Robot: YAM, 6 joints.
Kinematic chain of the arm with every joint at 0, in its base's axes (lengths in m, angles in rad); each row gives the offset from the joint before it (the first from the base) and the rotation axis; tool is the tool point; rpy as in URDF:
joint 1: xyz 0 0 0.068 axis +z
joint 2: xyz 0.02 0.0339 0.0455 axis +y
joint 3: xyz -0.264 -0.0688 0 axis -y
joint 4: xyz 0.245 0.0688 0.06 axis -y
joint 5: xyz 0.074 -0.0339 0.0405 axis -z
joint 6: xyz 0.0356 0 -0.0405 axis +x
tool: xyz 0 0 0 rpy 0 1.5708 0
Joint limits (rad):
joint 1: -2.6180..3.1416
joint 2: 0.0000..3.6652
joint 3: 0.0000..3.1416
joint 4: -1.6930..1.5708
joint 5: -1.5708..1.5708
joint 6: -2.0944..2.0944
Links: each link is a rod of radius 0.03 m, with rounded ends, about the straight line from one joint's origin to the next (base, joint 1, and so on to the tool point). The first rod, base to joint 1, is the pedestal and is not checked.
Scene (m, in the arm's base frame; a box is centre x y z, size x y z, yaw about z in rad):
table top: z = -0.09
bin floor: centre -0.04 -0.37 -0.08 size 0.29 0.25 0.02 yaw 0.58
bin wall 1: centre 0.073 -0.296 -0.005 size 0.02 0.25 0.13 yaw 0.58
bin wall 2: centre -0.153 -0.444 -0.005 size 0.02 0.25 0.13 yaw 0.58
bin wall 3: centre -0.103 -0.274 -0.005 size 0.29 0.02 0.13 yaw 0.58
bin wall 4: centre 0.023 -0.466 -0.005 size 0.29 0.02 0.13 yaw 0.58
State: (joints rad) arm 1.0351 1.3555 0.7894 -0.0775 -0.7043 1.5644
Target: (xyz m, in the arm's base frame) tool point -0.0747 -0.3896 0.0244
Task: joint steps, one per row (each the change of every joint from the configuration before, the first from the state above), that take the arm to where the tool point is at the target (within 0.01 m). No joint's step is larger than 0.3 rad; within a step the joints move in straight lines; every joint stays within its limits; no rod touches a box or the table.
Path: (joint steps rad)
1: -0.2714 -0.0576 -0.0455 0.0690 0.0655 0.0674
2: -0.2713 -0.0575 -0.0455 0.0690 0.0656 0.0674
3: -0.2714 -0.0576 -0.0455 0.0690 0.0655 0.0673
4: -0.2714 -0.0576 -0.0455 0.0690 0.0655 0.0674
5: -0.2714 -0.0575 -0.0455 0.0690 0.0656 0.0674
6: -0.2713 -0.0576 -0.0454 0.0690 0.0655 0.0674
7: -0.2406 0.2513 0.1210 -0.0519 -0.0200 -0.0809
8: -0.2406 0.2512 0.1210 -0.0519 -0.0201 -0.0808
9: -0.2406 0.2513 0.1210 -0.0518 -0.0201 -0.0809
10: -0.2406 0.2513 0.1210 -0.0519 -0.0200 -0.0808
11: -0.2406 0.2512 0.1210 -0.0518 -0.0201 -0.0809

